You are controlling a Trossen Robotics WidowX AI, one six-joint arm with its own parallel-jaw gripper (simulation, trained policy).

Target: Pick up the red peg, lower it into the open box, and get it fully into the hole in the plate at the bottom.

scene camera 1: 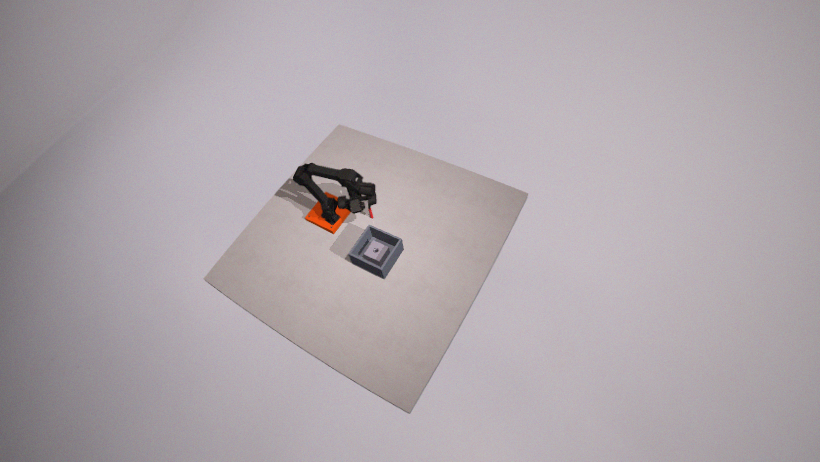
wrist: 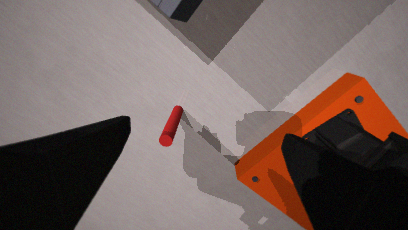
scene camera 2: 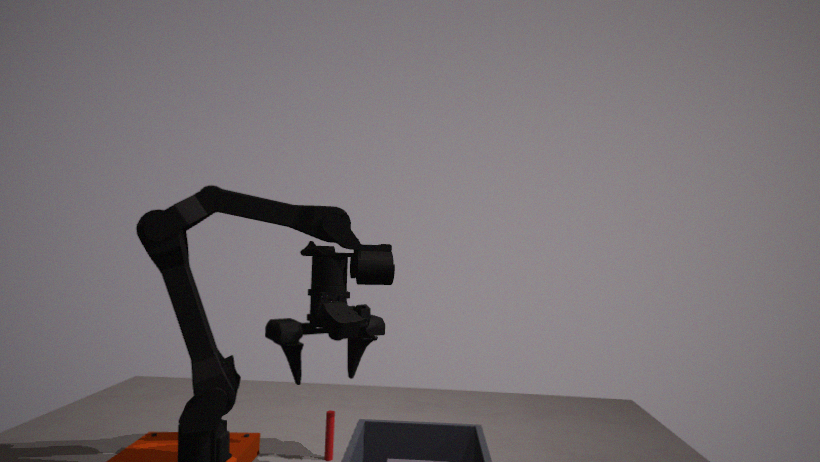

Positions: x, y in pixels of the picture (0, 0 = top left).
Labels:
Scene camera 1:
grey box: 395, 244
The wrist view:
gripper: 207, 132
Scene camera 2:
gripper: 325, 381

